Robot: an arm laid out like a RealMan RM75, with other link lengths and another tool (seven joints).
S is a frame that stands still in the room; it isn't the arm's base.
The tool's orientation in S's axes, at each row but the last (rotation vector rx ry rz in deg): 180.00 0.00 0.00; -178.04 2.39 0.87; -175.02 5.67 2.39; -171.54 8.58 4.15; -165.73 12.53 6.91; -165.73 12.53 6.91; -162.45 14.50 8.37; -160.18 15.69 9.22; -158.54 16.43 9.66; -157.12 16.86 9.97; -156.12 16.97 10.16; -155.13 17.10 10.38; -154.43 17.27 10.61
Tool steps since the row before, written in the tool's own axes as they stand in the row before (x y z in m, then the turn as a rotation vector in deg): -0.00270 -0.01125 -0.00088 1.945 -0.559 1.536; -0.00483 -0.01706 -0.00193 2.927 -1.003 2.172; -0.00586 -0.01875 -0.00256 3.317 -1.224 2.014; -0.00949 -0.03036 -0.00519 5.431 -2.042 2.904; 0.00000 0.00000 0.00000 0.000 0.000 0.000; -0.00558 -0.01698 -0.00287 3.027 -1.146 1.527; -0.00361 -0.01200 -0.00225 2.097 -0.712 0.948; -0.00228 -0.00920 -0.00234 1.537 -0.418 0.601; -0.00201 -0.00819 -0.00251 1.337 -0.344 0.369; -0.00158 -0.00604 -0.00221 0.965 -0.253 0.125; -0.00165 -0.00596 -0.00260 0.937 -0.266 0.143; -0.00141 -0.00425 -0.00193 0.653 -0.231 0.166; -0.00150 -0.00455 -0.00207 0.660 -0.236 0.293
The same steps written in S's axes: -0.00270 0.01125 0.00088 1.945 0.559 -1.536; -0.00435 0.01711 0.00255 2.933 0.998 -2.167; -0.00455 0.01880 0.00430 3.340 1.179 -2.003; -0.00610 0.03006 0.00990 5.489 1.911 -2.885; 0.00000 0.00000 0.00000 0.000 0.000 0.000; -0.00264 0.01639 0.00722 3.066 1.051 -1.517; -0.00112 0.01122 0.00592 2.117 0.619 -0.969; -0.00014 0.00815 0.00537 1.538 0.326 -0.654; 0.00004 0.00697 0.00537 1.346 0.211 -0.432; 0.00002 0.00493 0.00442 0.984 0.103 -0.180; -0.00001 0.00464 0.00485 0.958 0.127 -0.187; -0.00021 0.00326 0.00362 0.673 0.156 -0.173; -0.00019 0.00344 0.00392 0.670 0.213 -0.287
